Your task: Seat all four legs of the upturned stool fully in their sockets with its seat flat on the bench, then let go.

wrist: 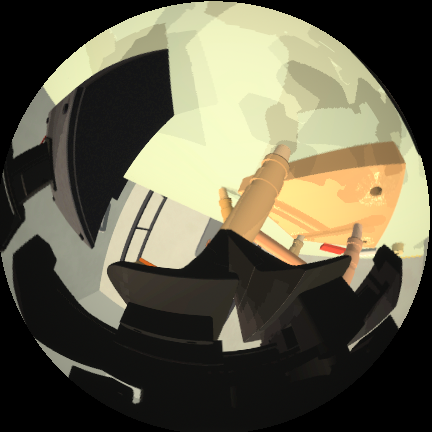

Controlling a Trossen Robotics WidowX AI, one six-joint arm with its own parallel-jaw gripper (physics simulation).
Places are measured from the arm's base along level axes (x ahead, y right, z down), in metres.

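Pixels of known places: gripper, fingertip midpoint: (224, 234); arm's base, link origin: (49, 161).
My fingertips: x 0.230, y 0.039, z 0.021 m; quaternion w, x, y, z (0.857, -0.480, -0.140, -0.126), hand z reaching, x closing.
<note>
Ahead of a thing's pixels: the offset from my fingertips to its middle. "spot": to the spot under its first point. Level surfaces: height alone.
My gripper (224, 234) is shut and empty, its dark fingertips together at the lower middle. A large wooden leg @(spot: dx +0.014, dy -0.003, dz +0.040 m) (257, 195) with ringed collars slants up from just behind the fingertips, its narrow end uppermost in the view; its lower part is hidden by the fingers. The pale wooden seat @(dx +0.183, dy +0.040, dz +0.109 m) (325, 195) is at the right with a dark hole (376, 191) near its far corner. Other legs show smaller: one @(spot: dx +0.014, dy +0.178, dz +0.083 m) (226, 204) left of the seat, one @(spot: dx +0.222, dy +0.149, dz +0.064 m) (297, 244) below it and one (354, 245) at the lower right. How deep any leg sits is unclear.
The pale, patchy bench top @(dz +0.125 m) (215, 125) fills the upper view. A big black panel (125, 130) stands at the left beside a dark arm part (30, 167). A red bar @(dx +0.447, dy +0.163, dz +0.119 m) (332, 248) lies beyond the seat. A dark-lined frame (131, 245) shows at lower left.
</note>
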